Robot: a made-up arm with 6 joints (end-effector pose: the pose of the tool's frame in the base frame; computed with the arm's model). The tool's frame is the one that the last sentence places. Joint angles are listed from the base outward.
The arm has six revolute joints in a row. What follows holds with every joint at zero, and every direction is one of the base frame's. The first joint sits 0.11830 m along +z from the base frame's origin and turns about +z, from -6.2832 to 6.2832 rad. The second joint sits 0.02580 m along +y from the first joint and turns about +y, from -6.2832 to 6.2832 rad. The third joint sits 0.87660 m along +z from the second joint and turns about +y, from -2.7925 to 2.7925 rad. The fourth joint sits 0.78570 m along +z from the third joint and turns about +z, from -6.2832 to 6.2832 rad. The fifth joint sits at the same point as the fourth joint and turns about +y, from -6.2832 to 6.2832 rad. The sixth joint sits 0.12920 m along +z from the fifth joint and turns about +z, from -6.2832 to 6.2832 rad. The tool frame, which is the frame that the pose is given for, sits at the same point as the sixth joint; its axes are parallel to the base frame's.
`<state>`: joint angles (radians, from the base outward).
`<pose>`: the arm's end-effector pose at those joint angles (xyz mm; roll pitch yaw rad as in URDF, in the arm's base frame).
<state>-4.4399 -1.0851 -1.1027 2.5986 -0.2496 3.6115</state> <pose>403.9 -1479.9 22.8 3.1296 -1.1721 -1.1464</pose>
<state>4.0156 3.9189 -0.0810 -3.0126 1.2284 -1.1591</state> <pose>684.2 801.8 -1220.0 2.6137 -0.1285 -1.1502</pose>
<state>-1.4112 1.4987 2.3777 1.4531 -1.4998 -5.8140</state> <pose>-44.8 -364.4 -418.5 -2.0353 1.2737 1.3233</pose>
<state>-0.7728 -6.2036 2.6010 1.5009 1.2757 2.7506</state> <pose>410.7 -192.2 251.0 -1.9476 0.6621 -1.0841</pose>
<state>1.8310 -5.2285 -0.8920 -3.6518 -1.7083 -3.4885</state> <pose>-221.0 972.9 1290.7 -2.1734 1.0637 -0.8085</pose>
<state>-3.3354 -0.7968 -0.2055 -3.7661 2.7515 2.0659</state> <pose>1176.6 -286.5 1056.1 -2.9562 0.6902 0.4404</pose>
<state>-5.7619 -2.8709 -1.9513 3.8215 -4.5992 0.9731</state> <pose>479.3 211.9 -542.6 -0.2457 0.6777 -1.7354</pose>
